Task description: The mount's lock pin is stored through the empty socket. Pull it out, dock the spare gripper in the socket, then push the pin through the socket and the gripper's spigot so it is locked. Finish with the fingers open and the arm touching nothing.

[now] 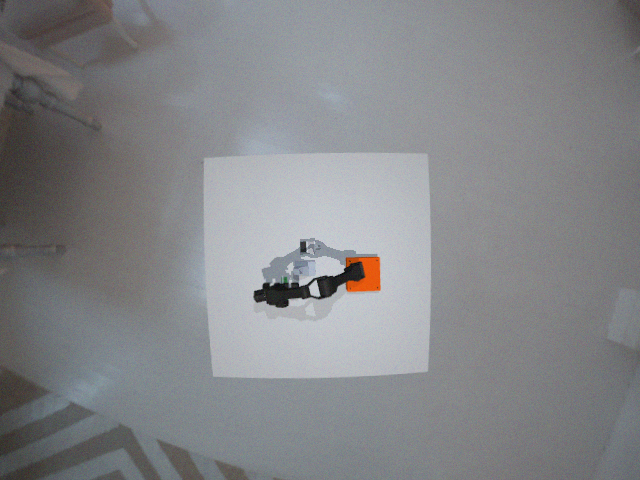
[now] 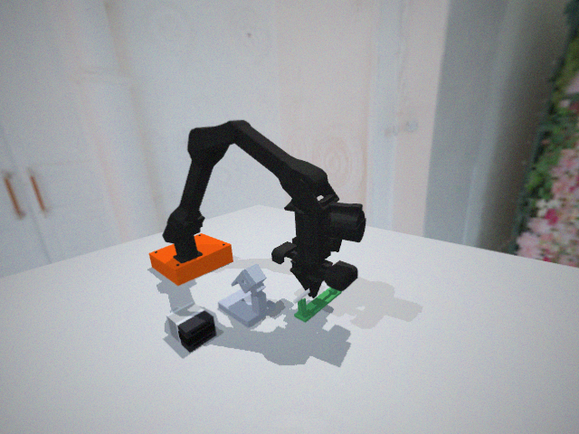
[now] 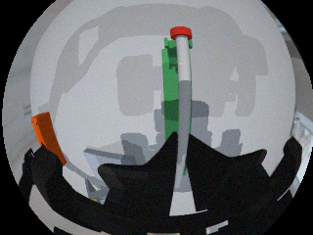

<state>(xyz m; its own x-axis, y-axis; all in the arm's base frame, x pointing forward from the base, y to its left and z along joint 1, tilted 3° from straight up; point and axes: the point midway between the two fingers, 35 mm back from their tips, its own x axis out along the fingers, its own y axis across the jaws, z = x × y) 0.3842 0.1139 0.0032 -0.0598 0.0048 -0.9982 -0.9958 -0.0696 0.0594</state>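
Now: the green cradle 20 mm to the left of my gripper tip and 10 mm below it. From my gripper tip the other things lie so: grey mount: 100 mm to the right, 90 mm behind, 20 mm above; then spare gripper: 230 mm to the right, 140 mm behind, 10 mm below.
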